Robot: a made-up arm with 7 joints.
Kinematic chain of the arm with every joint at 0, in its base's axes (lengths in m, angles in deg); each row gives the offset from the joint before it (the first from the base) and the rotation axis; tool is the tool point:
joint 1: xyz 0 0 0.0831 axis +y
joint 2: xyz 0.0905 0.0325 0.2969 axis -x
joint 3: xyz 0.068 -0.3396 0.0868 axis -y
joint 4: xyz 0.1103 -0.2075 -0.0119 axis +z
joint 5: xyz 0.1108 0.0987 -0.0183 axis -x
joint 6: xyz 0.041 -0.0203 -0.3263 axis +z
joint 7: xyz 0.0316 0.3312 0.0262 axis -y
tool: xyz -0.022 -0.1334 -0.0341
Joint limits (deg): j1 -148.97..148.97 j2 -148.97..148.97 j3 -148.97..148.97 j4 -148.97..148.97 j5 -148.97..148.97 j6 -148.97..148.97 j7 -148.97..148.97
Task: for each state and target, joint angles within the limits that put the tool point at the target. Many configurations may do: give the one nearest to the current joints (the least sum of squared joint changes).
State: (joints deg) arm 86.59 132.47 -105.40 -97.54 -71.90 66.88 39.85
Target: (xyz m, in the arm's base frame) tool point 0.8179 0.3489 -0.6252
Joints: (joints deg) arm 118.90 145.41 -87.51 -108.51 -83.06 58.52 41.50
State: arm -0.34 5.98 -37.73 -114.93 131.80 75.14 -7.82
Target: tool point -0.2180 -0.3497 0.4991
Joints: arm -37.98 6.34 -32.70 -122.89 106.22 62.89 -3.89
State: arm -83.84 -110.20 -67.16 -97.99 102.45 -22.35 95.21
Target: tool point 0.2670 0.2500 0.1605
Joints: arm -105.27 -136.71 -66.87 -127.13 113.19 2.84 93.12
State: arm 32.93 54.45 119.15 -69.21 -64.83 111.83 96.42
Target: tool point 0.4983 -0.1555 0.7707
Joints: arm 38.15 12.89 132.28 -61.36 -72.59 106.23 100.20
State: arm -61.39 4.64 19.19 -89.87 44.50 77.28 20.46
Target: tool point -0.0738 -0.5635 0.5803
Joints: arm -63.02 20.85 22.73 -90.22 34.38 53.67 24.89
